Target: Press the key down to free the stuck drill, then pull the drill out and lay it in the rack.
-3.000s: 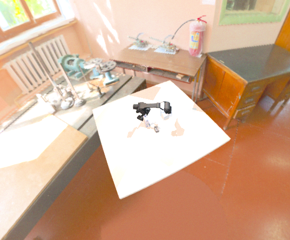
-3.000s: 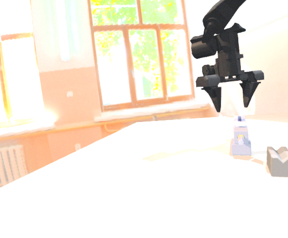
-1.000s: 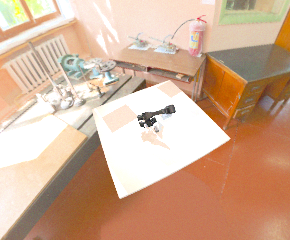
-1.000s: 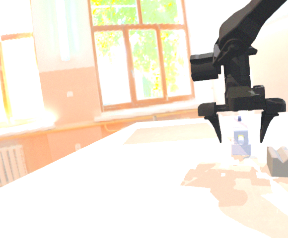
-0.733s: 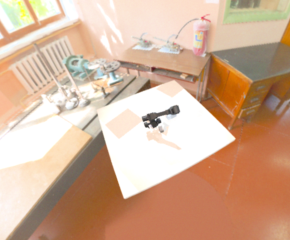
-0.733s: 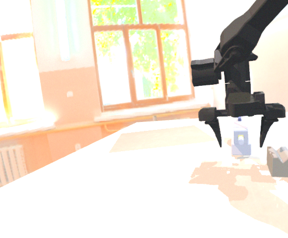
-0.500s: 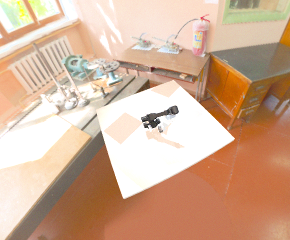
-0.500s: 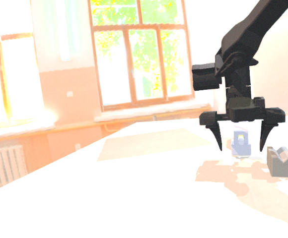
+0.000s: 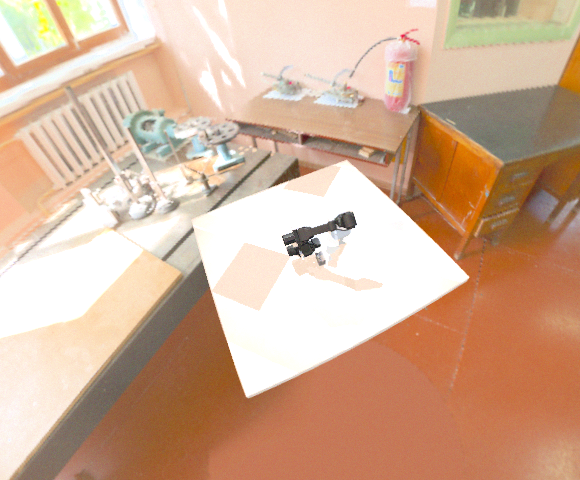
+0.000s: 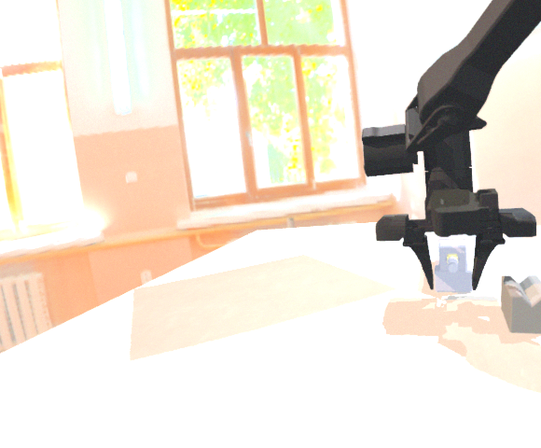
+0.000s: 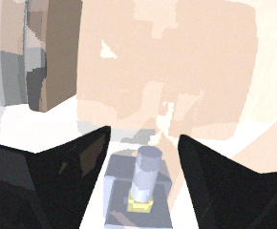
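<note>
The drill is 1 cm behind my gripper tip, 5 cm to the right of it and 4 cm above it. Round my gripper tip: holder block 3 cm behind, 11 cm to the right, 3 cm above; then grey v-notched rack 6 cm behind, 7 cm to the left.
</note>
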